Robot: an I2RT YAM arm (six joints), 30 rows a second.
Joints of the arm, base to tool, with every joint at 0 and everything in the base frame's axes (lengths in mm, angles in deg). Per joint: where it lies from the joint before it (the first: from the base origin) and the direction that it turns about. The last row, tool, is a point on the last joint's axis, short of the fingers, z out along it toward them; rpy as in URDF.
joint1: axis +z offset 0 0 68
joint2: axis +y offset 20 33.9 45.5
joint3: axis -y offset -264 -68.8 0
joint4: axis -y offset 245 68.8 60
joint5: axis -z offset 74 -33.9 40.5
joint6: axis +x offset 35.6 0 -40.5
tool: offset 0 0 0 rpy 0 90 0
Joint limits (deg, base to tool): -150..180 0..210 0..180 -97..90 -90..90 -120..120
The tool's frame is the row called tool.
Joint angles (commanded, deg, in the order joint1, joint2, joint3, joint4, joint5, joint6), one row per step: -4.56 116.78 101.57 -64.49 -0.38 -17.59; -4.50 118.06 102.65 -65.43 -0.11 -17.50; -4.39 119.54 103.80 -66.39 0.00 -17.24; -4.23 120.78 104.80 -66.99 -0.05 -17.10; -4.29 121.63 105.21 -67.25 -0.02 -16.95; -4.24 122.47 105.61 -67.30 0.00 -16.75
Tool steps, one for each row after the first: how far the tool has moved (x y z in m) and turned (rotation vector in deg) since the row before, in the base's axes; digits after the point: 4 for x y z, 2 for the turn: 0.0031 0.0000 -0.0040 -0.16 1.16 -0.07; 0.0035 0.0005 -0.0051 0.03 1.29 -0.16; 0.0034 0.0009 -0.0041 0.13 0.83 0.03; 0.0019 -0.0006 -0.0041 0.04 0.70 -0.21; 0.0023 0.0002 -0.0041 0.04 0.49 -0.15
